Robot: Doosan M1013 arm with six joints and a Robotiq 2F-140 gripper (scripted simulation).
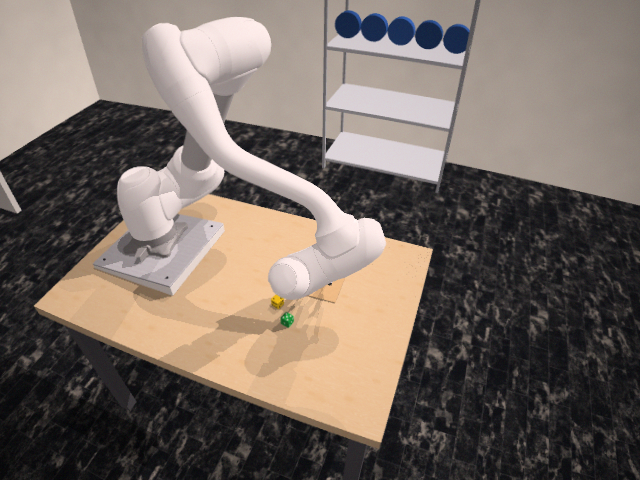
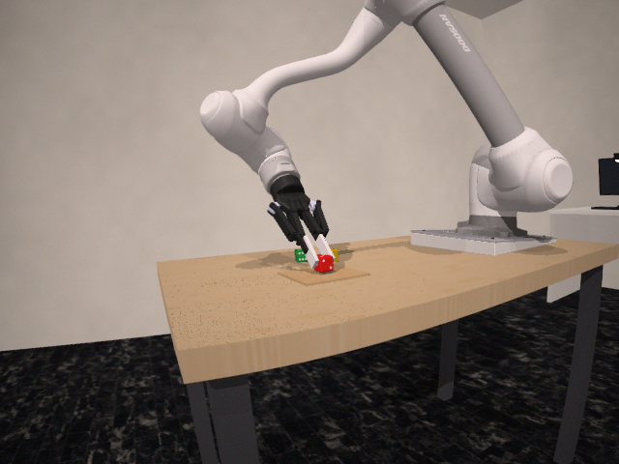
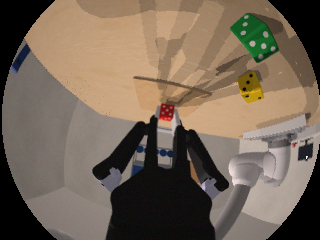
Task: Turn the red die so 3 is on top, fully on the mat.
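Right now my hand is 2 cm to the right of the red die and 2 cm above it. The rest, counted from my hand: mat 5 cm below, 2 cm to the left; green die 16 cm to the right, 7 cm behind, 3 cm below; yellow die 11 cm behind, 10 cm to the right, 3 cm below.
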